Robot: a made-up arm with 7 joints.
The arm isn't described. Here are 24 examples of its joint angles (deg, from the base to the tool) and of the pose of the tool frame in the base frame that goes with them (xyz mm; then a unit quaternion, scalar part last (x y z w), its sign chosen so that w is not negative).
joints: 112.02 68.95 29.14 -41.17 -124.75 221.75 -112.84
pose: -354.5 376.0 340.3 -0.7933 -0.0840 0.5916 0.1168
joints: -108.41 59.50 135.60 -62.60 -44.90 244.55 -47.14
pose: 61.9 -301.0 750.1 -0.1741 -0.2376 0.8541 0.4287
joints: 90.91 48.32 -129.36 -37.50 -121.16 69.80 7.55
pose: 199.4 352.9 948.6 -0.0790 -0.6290 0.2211 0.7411
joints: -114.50 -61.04 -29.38 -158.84 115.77 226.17 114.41
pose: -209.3 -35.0 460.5 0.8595 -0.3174 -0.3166 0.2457
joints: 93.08 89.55 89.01 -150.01 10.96 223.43 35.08
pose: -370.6 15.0 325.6 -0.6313 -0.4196 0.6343 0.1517
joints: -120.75 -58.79 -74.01 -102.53 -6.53 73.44 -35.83
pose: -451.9 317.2 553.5 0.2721 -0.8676 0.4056 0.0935
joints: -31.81 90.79 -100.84 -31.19 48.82 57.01 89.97
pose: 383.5 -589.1 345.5 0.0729 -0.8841 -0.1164 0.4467
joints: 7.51 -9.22 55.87 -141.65 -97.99 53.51 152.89
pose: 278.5 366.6 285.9 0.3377 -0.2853 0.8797 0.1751
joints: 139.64 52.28 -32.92 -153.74 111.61 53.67 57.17
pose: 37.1 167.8 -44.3 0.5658 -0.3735 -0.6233 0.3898
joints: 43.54 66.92 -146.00 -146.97 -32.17 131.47 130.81
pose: 28.0 -377.7 634.0 -0.3108 -0.7365 0.3868 0.4597
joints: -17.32 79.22 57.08 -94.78 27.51 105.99 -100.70
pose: 458.5 359.2 76.7 -0.3758 -0.5582 -0.1007 0.7328
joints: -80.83 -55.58 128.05 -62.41 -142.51 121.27 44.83
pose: 268.2 615.1 331.2 -0.0619 0.3556 0.7036 0.6120
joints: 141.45 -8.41 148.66 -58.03 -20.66 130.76 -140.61
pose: 226.4 -411.1 878.9 0.6413 0.5129 -0.3402 0.4583
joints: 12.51 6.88 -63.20 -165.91 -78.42 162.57 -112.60
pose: 244.4 -147.5 149.1 -0.3404 -0.9164 0.2054 0.0467
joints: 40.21 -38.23 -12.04 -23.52 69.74 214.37 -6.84
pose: -137.5 -264.1 811.8 0.3047 0.2607 -0.6125 0.6812
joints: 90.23 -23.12 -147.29 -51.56 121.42 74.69 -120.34
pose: 244.4 -530.6 764.6 0.2139 0.4189 0.8816 0.0380
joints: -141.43 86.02 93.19 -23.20 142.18 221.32 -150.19
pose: -259.8 -448.2 335.7 -0.0584 0.8123 -0.5800 0.0192
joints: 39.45 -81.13 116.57 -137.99 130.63 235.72 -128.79
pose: -205.7 194.6 272.0 0.0994 0.5177 0.7833 0.3295
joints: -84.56 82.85 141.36 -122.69 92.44 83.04 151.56
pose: 320.6 82.3 778.8 0.4660 -0.0040 -0.8760 0.1244
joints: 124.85 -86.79 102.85 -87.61 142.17 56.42 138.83
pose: -223.3 -604.4 205.5 0.5714 0.5832 0.3341 0.4710
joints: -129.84 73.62 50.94 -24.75 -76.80 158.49 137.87
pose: -245.0 -592.6 517.2 -0.3371 -0.7388 0.5791 0.0715
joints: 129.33 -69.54 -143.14 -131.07 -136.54 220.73 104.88
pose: 240.7 80.4 159.7 -0.7863 -0.0505 0.0386 0.6146
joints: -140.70 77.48 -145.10 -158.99 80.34 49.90 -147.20
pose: 43.3 347.3 506.2 0.2882 -0.8413 -0.0835 0.4497
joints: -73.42 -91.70 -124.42 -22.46 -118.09 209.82 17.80
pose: -329.7 432.4 316.6 0.0624 -0.6932 -0.4028 0.5944
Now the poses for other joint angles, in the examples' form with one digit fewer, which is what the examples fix.
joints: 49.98 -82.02 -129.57 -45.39 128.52 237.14 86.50
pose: -170 -443 214 0.994 -0.018 0.017 0.108
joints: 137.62 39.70 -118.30 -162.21 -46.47 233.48 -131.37
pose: 248 150 389 -0.350 0.766 0.145 0.519
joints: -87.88 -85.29 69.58 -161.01 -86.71 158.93 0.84
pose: 324 -154 331 0.451 0.340 -0.364 0.740
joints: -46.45 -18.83 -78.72 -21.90 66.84 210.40 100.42
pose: -244 116 837 0.265 -0.292 -0.866 0.307
